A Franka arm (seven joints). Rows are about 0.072 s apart.
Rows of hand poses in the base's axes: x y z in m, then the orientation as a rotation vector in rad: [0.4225 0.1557 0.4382 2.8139 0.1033 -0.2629]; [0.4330 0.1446 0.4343 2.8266 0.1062 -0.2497]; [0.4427 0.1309 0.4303 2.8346 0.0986 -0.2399]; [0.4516 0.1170 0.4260 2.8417 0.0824 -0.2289]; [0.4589 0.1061 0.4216 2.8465 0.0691 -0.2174]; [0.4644 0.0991 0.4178 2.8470 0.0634 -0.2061]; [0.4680 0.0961 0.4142 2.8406 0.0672 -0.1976]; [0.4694 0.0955 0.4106 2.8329 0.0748 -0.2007]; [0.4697 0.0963 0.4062 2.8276 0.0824 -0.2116]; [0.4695 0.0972 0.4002 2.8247 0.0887 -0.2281]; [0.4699 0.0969 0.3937 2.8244 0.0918 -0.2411]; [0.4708 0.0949 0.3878 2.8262 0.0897 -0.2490]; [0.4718 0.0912 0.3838 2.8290 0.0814 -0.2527]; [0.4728 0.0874 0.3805 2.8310 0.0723 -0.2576]
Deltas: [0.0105 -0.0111 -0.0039 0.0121 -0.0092 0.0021]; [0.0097 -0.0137 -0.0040 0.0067 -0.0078 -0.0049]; [0.0089 -0.0139 -0.0043 0.0051 -0.0094 -0.0105]; [0.0073 -0.0109 -0.0044 0.0031 -0.0094 -0.0083]; [0.0055 -0.0070 -0.0038 -0.0005 -0.0083 -0.0028]; [0.0036 -0.0030 -0.0036 -0.0065 -0.0053 0.0040]; [0.0014 -0.0006 -0.0036 -0.0070 0.0031 0.0055]; [0.0003 0.0008 -0.0044 -0.0042 0.0084 0.0045]; [-0.0002 0.0009 -0.0060 -0.0016 0.0121 0.0027]; [0.0004 -0.0003 -0.0065 0.0006 0.0093 0.0007]; [0.0009 -0.0020 -0.0059 0.0020 0.0052 -0.0025]; [0.0010 -0.0037 -0.0040 0.0023 0.0016 -0.0064]; [0.0010 -0.0038 -0.0033 0.0015 0.0023 -0.0070]
